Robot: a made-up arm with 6 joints.
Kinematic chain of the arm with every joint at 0, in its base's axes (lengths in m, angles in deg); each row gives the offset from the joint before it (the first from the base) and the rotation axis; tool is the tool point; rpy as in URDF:
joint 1: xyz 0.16 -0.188 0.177 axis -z
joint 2: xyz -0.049 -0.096 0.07 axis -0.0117 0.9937 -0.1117
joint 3: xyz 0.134 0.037 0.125 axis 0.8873 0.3 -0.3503
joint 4: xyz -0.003 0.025 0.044 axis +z
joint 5: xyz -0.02 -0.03 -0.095 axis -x
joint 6: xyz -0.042 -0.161 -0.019 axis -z
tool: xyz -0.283 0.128 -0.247 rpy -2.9 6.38 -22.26
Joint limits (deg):
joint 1: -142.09..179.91
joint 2: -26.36..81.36
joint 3: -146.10..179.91
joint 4: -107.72..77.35
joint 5: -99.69..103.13
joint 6: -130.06..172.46
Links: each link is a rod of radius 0.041 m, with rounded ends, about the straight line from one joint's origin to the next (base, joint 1, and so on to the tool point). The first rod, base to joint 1, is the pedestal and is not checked.
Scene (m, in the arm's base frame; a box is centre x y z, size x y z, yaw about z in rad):
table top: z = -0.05
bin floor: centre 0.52 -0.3 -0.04 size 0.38 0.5 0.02 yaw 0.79
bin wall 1: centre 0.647 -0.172 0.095 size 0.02 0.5 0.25 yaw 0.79
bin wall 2: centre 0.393 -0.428 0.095 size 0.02 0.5 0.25 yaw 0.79
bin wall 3: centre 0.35 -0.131 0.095 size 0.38 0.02 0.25 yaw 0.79
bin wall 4: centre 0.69 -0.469 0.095 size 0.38 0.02 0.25 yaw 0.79
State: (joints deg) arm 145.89 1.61 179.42 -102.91 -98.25 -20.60
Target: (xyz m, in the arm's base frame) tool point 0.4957 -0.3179 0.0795
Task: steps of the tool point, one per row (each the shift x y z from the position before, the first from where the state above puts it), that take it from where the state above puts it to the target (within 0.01 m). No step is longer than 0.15 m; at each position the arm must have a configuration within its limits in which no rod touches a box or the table.
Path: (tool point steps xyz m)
1: 0.0701 -0.1038 0.0417
2: 0.0938 -0.0813 0.0390
3: 0.1103 -0.0532 0.0361
4: 0.1183 -0.0215 0.0335
5: 0.1170 0.0110 0.0311
6: 0.0976 0.0251 -0.0145
7: 0.0888 0.0478 -0.0128
8: 0.0744 0.0679 -0.0105
9: 0.0547 0.0841 -0.0080
10: 0.0311 0.0943 -0.0051
11: 0.0154 -0.0052 -0.0826
12: 0.0002 0.0005 -0.0844
13: -0.0156 0.0048 -0.0833

